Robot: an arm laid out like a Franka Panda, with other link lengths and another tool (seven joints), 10 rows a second.
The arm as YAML. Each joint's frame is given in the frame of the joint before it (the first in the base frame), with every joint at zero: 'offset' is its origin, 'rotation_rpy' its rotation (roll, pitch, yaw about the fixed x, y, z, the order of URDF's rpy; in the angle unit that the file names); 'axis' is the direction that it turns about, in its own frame. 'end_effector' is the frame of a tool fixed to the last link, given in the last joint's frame.
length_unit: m
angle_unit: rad
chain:
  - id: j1
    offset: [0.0, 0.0, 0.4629]
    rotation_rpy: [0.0, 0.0, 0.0]
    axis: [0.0, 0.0, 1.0]
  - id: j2
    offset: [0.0, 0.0, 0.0]
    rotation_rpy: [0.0, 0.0, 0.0]
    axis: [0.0, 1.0, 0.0]
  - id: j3
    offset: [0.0, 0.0, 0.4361]
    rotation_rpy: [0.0, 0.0, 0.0]
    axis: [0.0, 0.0, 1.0]
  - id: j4
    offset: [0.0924, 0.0, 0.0]
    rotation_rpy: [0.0, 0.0, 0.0]
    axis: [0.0, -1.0, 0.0]
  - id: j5
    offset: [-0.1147, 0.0, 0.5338]
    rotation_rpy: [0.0, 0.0, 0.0]
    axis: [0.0, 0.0, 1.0]
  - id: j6
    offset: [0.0, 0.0, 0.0]
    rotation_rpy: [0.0, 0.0, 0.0]
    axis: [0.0, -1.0, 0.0]
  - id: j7
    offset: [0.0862, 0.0, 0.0]
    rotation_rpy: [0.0, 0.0, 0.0]
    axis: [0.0, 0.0, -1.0]
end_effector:
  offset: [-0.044, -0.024, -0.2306]
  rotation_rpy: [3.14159, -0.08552, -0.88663]
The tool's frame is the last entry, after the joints.
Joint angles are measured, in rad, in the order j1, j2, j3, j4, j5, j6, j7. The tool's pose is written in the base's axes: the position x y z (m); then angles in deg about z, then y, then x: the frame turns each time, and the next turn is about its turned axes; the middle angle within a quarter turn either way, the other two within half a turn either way. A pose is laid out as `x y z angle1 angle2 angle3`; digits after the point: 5 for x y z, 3 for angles.
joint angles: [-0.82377, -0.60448, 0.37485, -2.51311, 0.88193, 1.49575, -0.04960]
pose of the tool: 0.39504 0.00094 0.58907 -85.701 39.423 -174.144
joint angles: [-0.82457, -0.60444, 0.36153, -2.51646, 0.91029, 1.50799, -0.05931]
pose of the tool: 0.39973 -0.00240 0.59181 -85.460 40.455 -171.731
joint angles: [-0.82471, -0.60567, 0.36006, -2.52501, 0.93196, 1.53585, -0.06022]
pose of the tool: 0.40531 -0.00376 0.58904 -86.018 40.543 -170.202
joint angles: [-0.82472, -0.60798, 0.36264, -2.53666, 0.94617, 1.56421, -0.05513]
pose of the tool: 0.40909 -0.00436 0.58368 -87.142 40.331 -169.605
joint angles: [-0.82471, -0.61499, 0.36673, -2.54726, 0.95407, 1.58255, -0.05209]
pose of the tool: 0.41011 -0.00349 0.57964 -87.798 39.940 -169.272
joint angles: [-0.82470, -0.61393, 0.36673, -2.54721, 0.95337, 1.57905, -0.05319]
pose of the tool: 0.40951 -0.00317 0.57943 -87.702 40.073 -169.409
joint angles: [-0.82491, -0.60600, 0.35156, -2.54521, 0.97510, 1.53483, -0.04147]
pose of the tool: 0.40579 -0.00004 0.58668 -88.372 43.360 -170.364
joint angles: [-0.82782, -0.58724, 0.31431, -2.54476, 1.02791, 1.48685, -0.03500]
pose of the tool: 0.40553 -0.00417 0.59887 -89.317 48.998 -169.591
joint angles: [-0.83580, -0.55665, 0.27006, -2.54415, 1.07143, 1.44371, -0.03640]
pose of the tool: 0.40522 -0.01769 0.60764 -90.434 54.563 -168.713
